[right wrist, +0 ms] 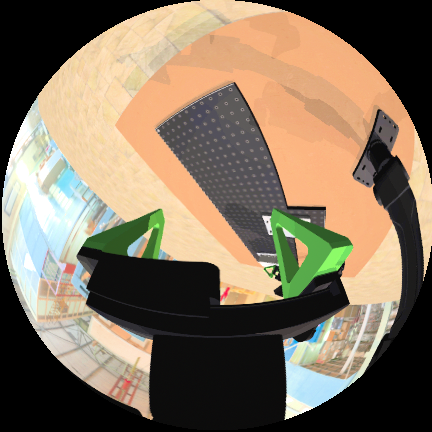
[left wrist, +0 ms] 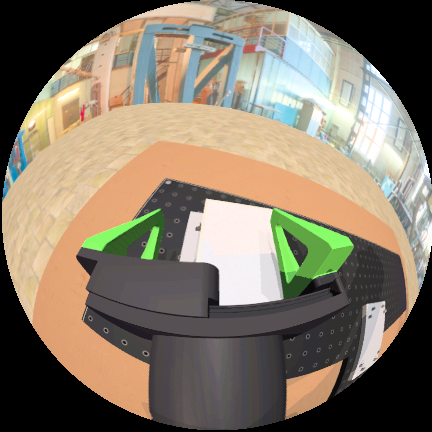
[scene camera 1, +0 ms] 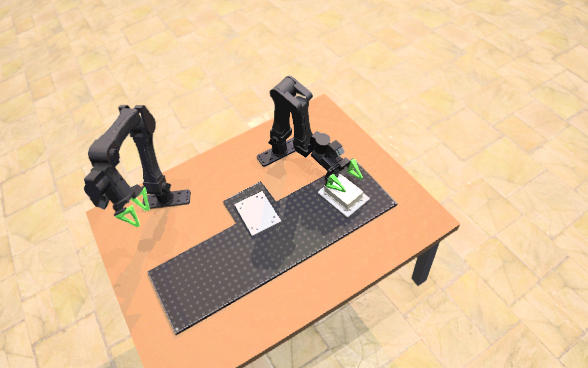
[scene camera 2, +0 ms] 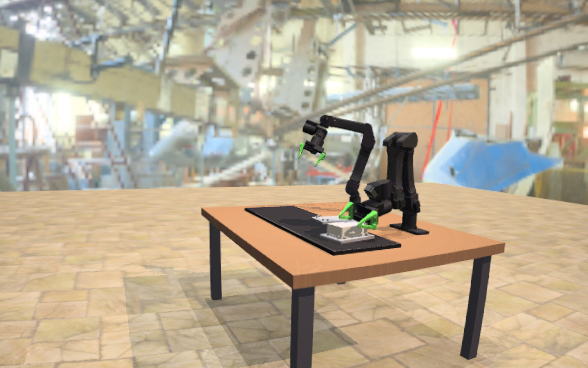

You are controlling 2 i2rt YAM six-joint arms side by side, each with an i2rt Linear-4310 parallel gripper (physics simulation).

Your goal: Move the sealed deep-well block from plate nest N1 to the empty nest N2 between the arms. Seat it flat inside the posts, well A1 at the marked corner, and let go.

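Frame: origin at the left arm's base, x ahead, y left, z up, level; metres.
Where they show: left gripper, fingertip midpoint: [right wrist: 267, 269] [left wrist: 216, 214] [scene camera 1: 354, 185] [scene camera 2: 348, 221]; right gripper, fingertip midpoint: [right wrist: 217, 214] [scene camera 1: 143, 218] [scene camera 2: 306, 162]; left arm's base at its link origin: [scene camera 1: 280, 152] [scene camera 2: 408, 230]; right arm's base at its link origin: [right wrist: 376, 150] [scene camera 1: 166, 200] [scene camera 2: 354, 210].
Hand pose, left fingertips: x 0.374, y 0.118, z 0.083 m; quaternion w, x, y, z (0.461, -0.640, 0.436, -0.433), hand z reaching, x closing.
Things, the pixels of their top centre, and the offset from my left fingertips. Level surfaces: height alone.
- sealed deep-well block at its top centre: [left wrist: 247, 254] [scene camera 2: 348, 223] [scene camera 1: 343, 188] [right wrist: 270, 265] 0.016 m down, 0.020 m back, 0.034 m right
- Nest N2 at its top centre: [right wrist: 286, 230] [scene camera 1: 256, 211] [scene camera 2: 333, 216] 0.048 m down, 0.134 m back, 0.349 m right
- black perforated board at its surface level: 0.070 m down
- orange table at its surface level: 0.083 m down
The sealed deep-well block [scene camera 1: 348, 192] [scene camera 2: 345, 230] [left wrist: 240, 240], white and box-shaped, sits on the white plate of nest N1 [scene camera 1: 330, 199] [left wrist: 190, 242] at the right of scene camera 1. Nest N2 [scene camera 1: 257, 213] [left wrist: 372, 330], a white plate with small posts, holds no block. My left gripper [scene camera 1: 352, 184] [scene camera 2: 350, 222] [left wrist: 216, 214] is open, low at the block's arm-side end. In the left wrist view the block lies off-centre between the fingers, close to the right-hand one; contact cannot be told. My right gripper [scene camera 1: 143, 218] [scene camera 2: 308, 162] [right wrist: 217, 214] is open and empty, high at the left. The marked corner is too small to make out.
A black perforated board [scene camera 1: 210, 275] [scene camera 2: 280, 217] [right wrist: 215, 145] lies on the orange table [scene camera 1: 320, 300] [scene camera 2: 270, 255] and carries both nests. The right arm's base [scene camera 1: 170, 197] stands at the table's left, and the left arm's base [scene camera 1: 270, 156] at the back.
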